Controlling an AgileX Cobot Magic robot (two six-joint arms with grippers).
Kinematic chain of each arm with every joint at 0, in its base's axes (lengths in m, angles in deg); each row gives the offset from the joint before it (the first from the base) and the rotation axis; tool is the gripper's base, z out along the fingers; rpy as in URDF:
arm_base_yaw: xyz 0 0 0.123 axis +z
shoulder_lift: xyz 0 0 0 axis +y
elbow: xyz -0.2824 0 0.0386 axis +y
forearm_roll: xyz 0.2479 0 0.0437 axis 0.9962 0 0.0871
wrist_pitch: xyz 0 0 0 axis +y
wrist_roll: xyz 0.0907 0 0.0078 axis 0.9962 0 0.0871
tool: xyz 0 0 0 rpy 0 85 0
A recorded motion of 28 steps. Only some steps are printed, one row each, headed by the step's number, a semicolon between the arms.
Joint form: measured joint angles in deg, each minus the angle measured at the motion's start. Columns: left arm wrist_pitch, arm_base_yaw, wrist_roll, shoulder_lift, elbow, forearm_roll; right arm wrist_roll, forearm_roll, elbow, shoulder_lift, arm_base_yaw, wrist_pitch.
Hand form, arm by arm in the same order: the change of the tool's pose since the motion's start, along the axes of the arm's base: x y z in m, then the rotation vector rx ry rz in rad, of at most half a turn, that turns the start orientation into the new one. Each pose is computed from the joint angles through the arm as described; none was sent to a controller.
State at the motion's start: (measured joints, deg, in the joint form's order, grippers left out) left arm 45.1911 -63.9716 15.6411 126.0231 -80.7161 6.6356; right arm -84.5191 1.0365 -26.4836 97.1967 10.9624 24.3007
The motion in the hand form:
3: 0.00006 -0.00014 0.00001 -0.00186 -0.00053 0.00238; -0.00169 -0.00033 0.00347 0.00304 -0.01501 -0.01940
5: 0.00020 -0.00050 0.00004 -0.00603 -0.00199 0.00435; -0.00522 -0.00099 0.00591 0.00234 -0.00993 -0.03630
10: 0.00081 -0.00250 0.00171 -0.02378 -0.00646 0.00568; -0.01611 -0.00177 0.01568 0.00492 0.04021 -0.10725
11: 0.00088 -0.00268 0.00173 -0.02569 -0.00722 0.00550; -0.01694 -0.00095 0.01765 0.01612 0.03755 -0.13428
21: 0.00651 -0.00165 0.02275 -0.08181 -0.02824 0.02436; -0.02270 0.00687 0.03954 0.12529 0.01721 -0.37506
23: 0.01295 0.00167 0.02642 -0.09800 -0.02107 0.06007; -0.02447 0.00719 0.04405 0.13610 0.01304 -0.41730
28: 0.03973 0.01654 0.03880 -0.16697 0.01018 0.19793; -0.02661 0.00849 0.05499 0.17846 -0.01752 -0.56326
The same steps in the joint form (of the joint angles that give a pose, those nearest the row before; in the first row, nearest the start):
3: -0.10 0.00 -0.15 0.00 0.00 0.00; 1.11 0.00 0.47 -1.32 0.00 -0.04
5: -0.34 0.00 -0.28 0.00 0.00 0.00; 2.09 0.00 1.00 -2.40 0.00 0.80
10: -1.04 0.00 -0.28 -0.10 -0.22 -0.21; 4.95 1.43 1.68 -5.84 0.00 6.31
11: -1.16 0.00 -0.28 -0.10 -0.23 -0.21; 5.50 2.60 1.77 -6.52 0.00 6.59
21: -1.67 0.83 -0.32 -3.01 -0.23 -0.62; 11.78 12.04 1.77 -13.34 0.00 10.37
23: -1.77 1.99 -0.58 -3.52 -0.23 -1.65; 14.00 12.48 1.80 -14.84 0.00 11.27
28: -2.56 6.92 -0.71 -5.22 -0.23 -6.32; 21.37 14.15 1.89 -18.49 0.00 11.79

